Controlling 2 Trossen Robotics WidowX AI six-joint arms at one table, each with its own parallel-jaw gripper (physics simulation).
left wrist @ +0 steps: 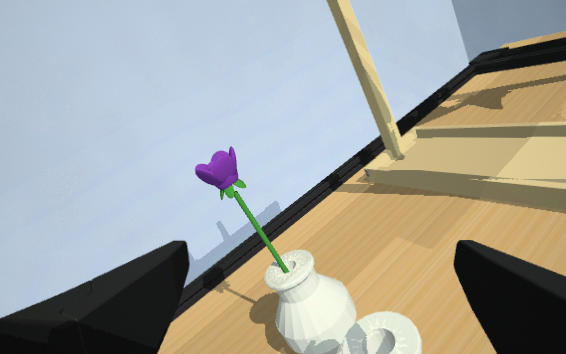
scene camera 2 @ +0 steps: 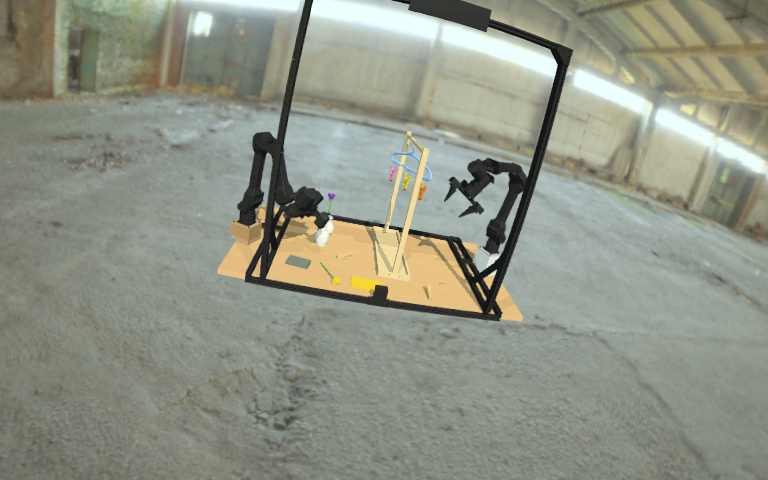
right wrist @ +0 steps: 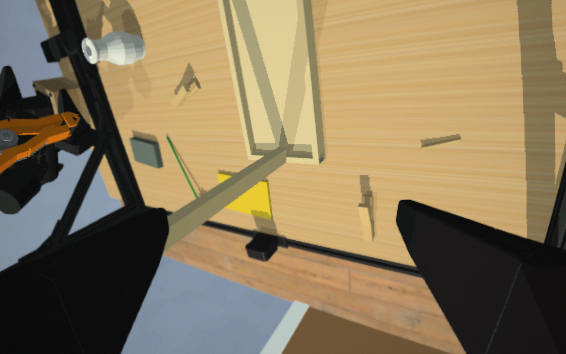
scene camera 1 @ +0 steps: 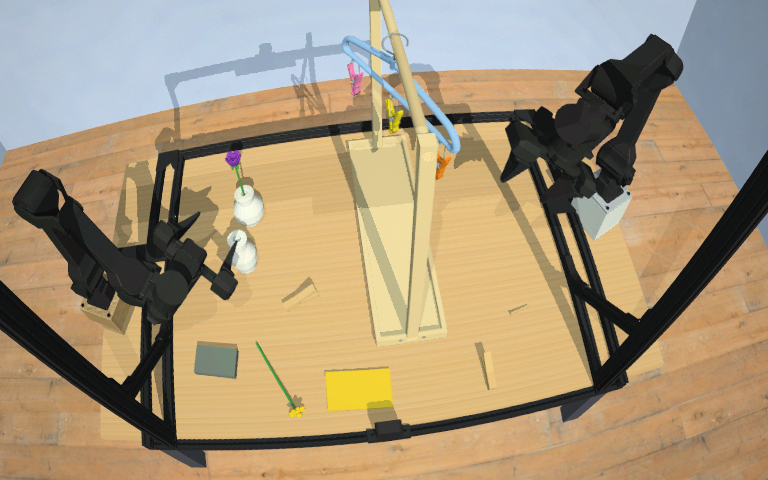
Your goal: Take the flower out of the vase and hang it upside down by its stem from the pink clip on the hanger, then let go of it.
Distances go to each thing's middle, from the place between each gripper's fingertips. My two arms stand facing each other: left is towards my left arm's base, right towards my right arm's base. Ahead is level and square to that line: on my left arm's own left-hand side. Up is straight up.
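My left gripper: 180 mm above the grey block (scene camera 1: 211,361), 190 mm past it, 70 mm to the right of it. Counted from my left hand: orange clip (right wrist: 50,129), 170 mm above, 380 mm to the right, 80 mm behind; yellow pad (scene camera 1: 363,389), 180 mm below, 200 mm to the right, 290 mm behind.
My right hand: 50 mm below the orange clip, 130 mm to the right of it, 50 mm short of it. Counted from my right hand: grey block, 300 mm below, 580 mm to the left, 60 mm behind; yellow pad, 300 mm below, 310 mm to the left, 160 mm behind.
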